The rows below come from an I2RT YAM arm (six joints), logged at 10 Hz.
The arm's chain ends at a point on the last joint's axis. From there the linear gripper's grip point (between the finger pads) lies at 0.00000 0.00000 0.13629 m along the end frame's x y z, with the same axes.
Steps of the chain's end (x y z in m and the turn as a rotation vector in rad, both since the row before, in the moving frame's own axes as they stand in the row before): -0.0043 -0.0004 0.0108 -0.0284 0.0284 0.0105; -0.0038 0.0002 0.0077 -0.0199 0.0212 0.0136; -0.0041 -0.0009 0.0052 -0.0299 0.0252 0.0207; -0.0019 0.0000 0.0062 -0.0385 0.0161 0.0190; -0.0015 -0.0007 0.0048 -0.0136 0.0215 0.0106; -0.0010 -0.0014 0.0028 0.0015 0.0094 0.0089; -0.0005 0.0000 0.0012 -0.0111 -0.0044 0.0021; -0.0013 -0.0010 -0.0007 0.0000 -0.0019 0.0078; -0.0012 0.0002 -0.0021 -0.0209 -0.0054 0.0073
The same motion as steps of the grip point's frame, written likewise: -0.0005 0.0035 0.0107 -0.0284 0.0284 0.0105; -0.0009 0.0029 0.0076 -0.0199 0.0212 0.0136; -0.0007 0.0032 0.0051 -0.0299 0.0252 0.0207; 0.0002 0.0053 0.0061 -0.0385 0.0161 0.0190; 0.0014 0.0012 0.0048 -0.0136 0.0215 0.0106; 0.0003 -0.0016 0.0028 0.0015 0.0094 0.0089; -0.0011 0.0015 0.0012 -0.0111 -0.0044 0.0021; -0.0016 -0.0010 -0.0007 0.0000 -0.0019 0.0078; -0.0019 0.0030 -0.0021 -0.0209 -0.0054 0.0073
